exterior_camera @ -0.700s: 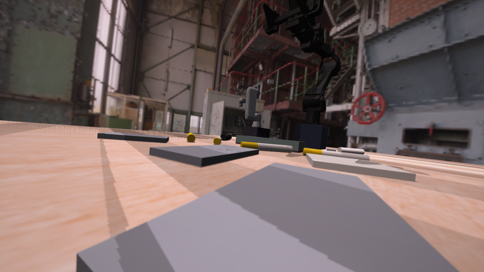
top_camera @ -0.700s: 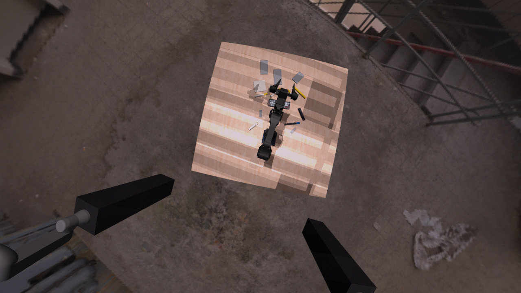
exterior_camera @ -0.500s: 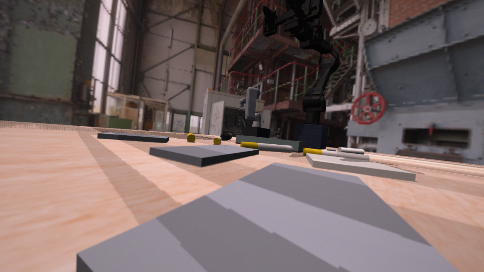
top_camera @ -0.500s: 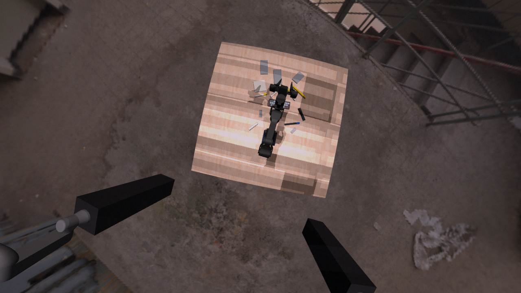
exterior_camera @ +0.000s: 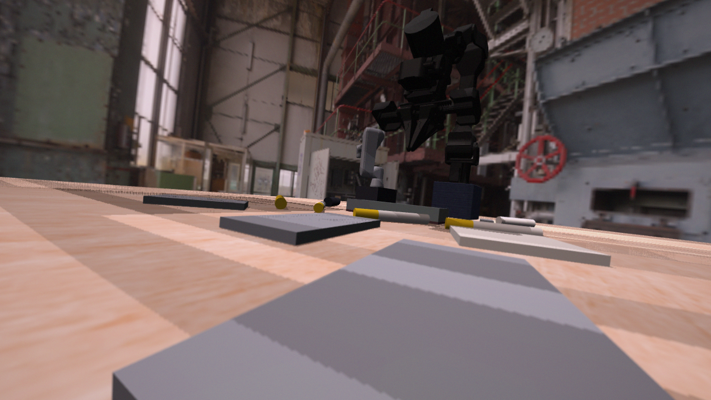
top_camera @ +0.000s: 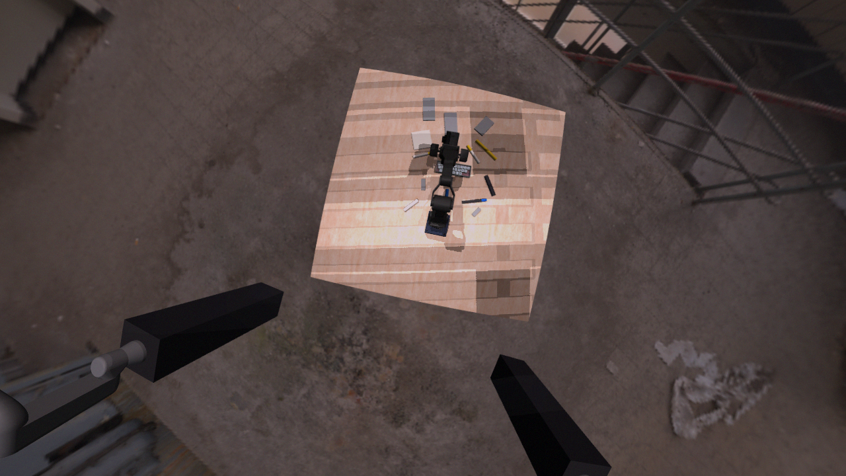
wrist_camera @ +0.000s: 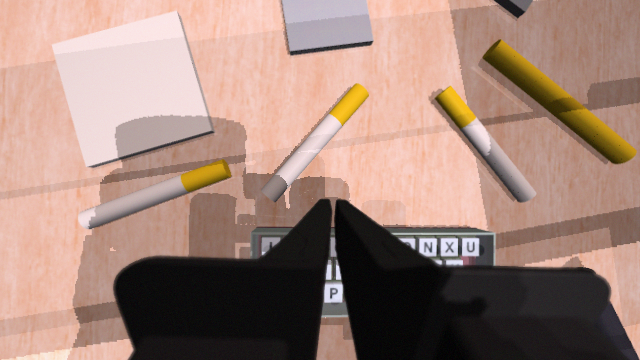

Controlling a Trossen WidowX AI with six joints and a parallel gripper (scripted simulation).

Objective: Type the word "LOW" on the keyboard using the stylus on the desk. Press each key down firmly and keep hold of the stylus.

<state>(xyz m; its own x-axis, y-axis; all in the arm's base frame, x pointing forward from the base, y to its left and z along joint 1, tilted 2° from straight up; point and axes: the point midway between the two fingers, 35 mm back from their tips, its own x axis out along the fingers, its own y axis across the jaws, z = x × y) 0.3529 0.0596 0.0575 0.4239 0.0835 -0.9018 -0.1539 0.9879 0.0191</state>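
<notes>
Right now the blue stylus is 250 mm behind my gripper tip, 80 mm to the right of it and 110 mm below it. Round my gripper tip: stylus tip (280 mm behind, 80 mm to the right, 110 mm below); then short black cylinder (70 mm behind, 280 mm to the right, 110 mm below).
</notes>
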